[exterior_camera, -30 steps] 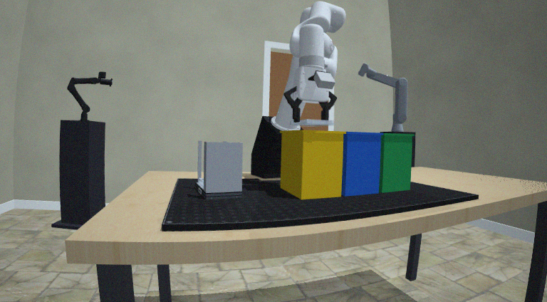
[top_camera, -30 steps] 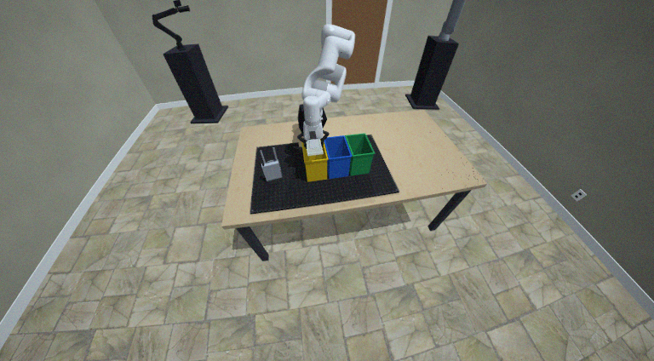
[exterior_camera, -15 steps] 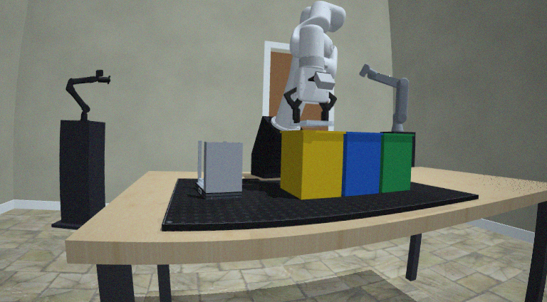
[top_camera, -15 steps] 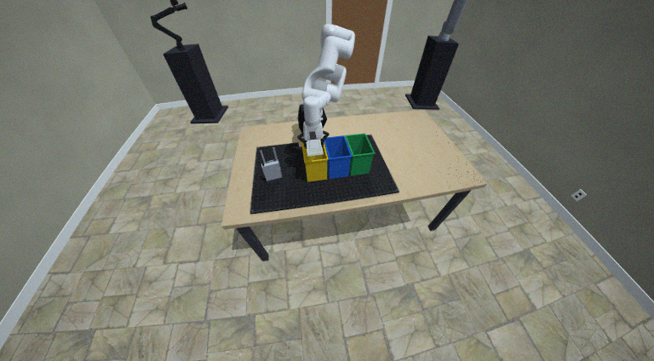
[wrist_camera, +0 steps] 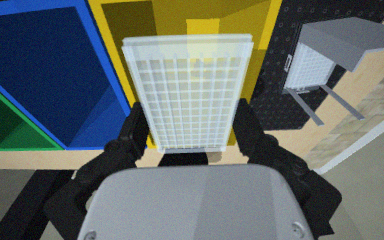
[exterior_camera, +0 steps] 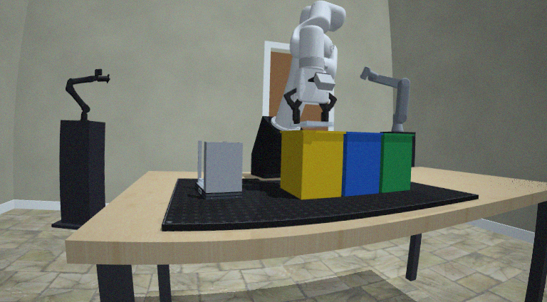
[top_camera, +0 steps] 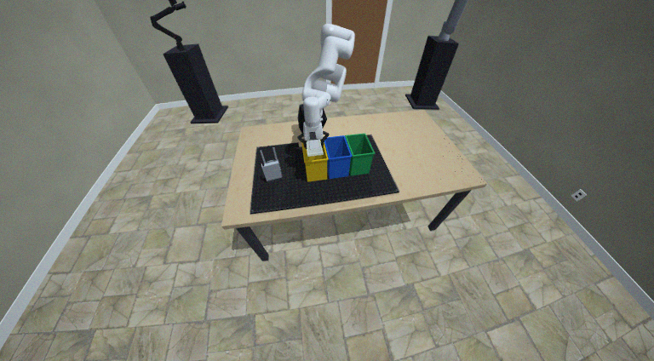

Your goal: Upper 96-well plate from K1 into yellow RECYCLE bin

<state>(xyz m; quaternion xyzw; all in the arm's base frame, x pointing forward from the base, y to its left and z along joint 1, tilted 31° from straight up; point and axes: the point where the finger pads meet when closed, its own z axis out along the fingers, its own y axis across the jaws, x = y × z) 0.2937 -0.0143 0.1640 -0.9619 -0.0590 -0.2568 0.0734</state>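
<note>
The yellow bin is 120 mm below my hand. Also, from my hand: blue bin: 20 mm behind, 130 mm to the left, 120 mm below; then green bin: 50 mm behind, 260 mm to the left, 120 mm below.
</note>
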